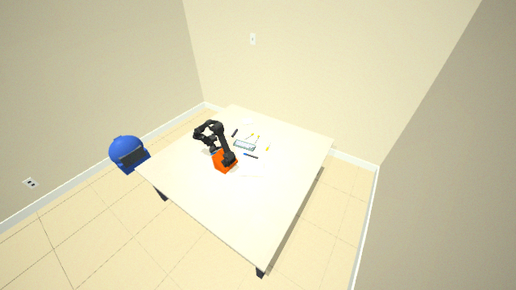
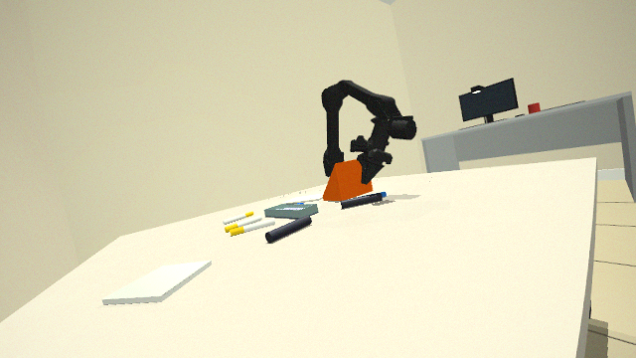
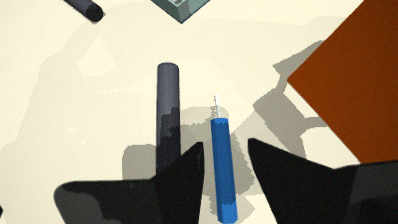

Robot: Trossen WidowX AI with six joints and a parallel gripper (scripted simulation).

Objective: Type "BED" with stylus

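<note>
Now: the blue stylus 10 mm ahead of my gripper tip, 10 mm to the right of it and 50 mm below it. From my gripper tip the other things lie so: stylus tip: 40 mm ahead, 20 mm to the right, 50 mm below; then white flat pad: 530 mm ahead, 120 mm to the left, 50 mm below.
</note>
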